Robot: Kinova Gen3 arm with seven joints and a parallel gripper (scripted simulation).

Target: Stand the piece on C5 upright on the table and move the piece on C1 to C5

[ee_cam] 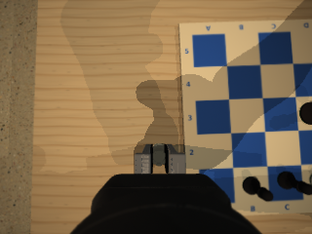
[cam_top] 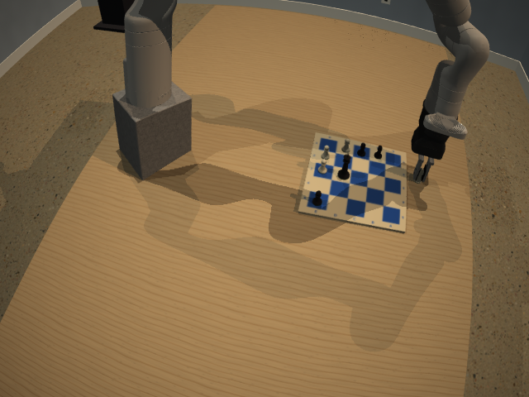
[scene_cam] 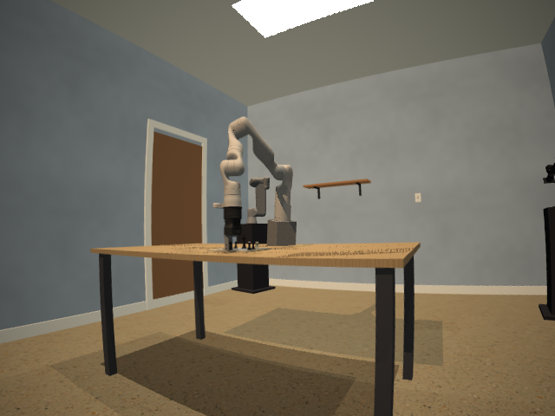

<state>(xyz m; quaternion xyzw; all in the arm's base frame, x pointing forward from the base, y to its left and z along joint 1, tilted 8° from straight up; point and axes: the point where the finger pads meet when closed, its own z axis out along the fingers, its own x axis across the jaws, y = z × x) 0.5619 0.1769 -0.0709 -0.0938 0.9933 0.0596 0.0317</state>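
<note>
The white rook lies 1 cm below my hand. Round my hand: chessboard 13 cm behind, 7 cm to the right, 2 cm below; tall black piece 16 cm behind, 8 cm to the right, 1 cm above.
</note>
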